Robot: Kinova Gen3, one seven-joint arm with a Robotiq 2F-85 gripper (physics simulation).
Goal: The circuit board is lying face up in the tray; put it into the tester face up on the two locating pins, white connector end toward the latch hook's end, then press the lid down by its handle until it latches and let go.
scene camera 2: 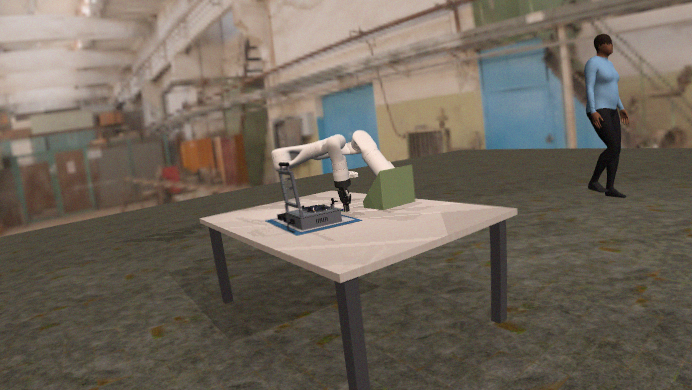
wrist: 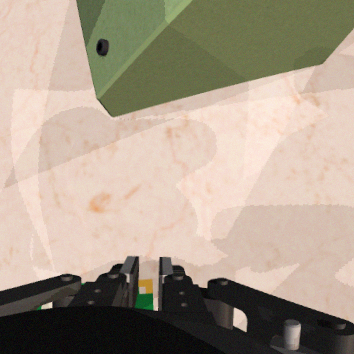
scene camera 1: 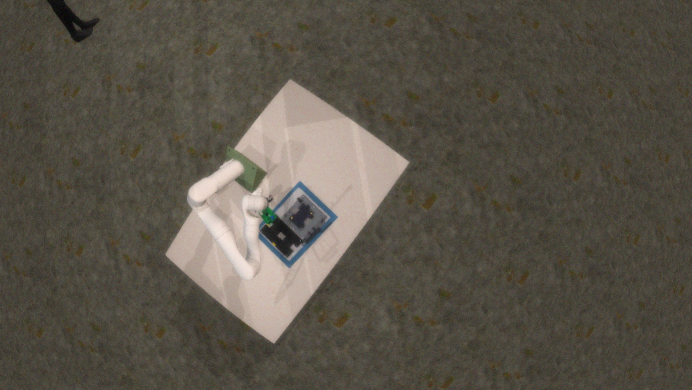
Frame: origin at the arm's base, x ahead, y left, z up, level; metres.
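Where they show: gripper, between the fingertips: [scene camera 2: 347,211] [wrist: 148,272]; arm's base, origin of its link: [scene camera 2: 390,180] [scene camera 1: 237,167].
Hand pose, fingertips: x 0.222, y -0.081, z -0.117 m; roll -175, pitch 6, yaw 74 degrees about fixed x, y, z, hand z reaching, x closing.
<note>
Things, the pixels of their top centre, and the offset from my fingertips. "spot": a spot on its surface instead. Level surfaces: height alone.
- green circuit board, centre of its top: [scene camera 1: 266,215] 0.048 m ahead, 0.043 m right, 0.041 m up
- grey tester, a spot on its surface: [scene camera 2: 320,219] spot: 0.248 m ahead, 0.163 m left, 0.033 m up
- black handle, centre of its top: [scene camera 2: 283,162] 0.331 m ahead, 0.064 m left, 0.280 m up
- black hook-like part, a spot on its surface: [scene camera 2: 334,201] spot: 0.160 m ahead, 0.149 m left, 0.090 m up
- blue-bordered mat, height of its surface: 0.001 m up
- flat black part, a spot on its surface: [scene camera 1: 274,235] spot: 0.151 m ahead, 0.112 m right, 0.017 m up
- table, height of its surface: 0.001 m down
My gripper [scene camera 2: 346,208] [wrist: 148,272] points down and is shut on the circuit board, low over the table behind the tester in the second scene view. The green circuit board [scene camera 1: 268,215] [wrist: 144,301] shows between the fingers in the wrist view, mostly hidden by the gripper, so which face is up is unclear. In the first scene view it lies beside the black part next to the tester. The grey tester [scene camera 1: 303,218] [scene camera 2: 320,219] has its lid upright, with the black handle [scene camera 2: 284,164] at the top. A black hook-like part [scene camera 2: 334,201] stands at the tester's opposite end.
A blue-bordered mat [scene camera 1: 326,226] [scene camera 2: 300,233] lies under the tester. A flat black part [scene camera 1: 274,235] lies beside the tester. The green arm mount [scene camera 1: 254,175] [scene camera 2: 398,187] [wrist: 225,65] stands near the gripper. A person [scene camera 2: 603,82] stands beyond the table [scene camera 1: 325,145] [scene camera 2: 425,220].
</note>
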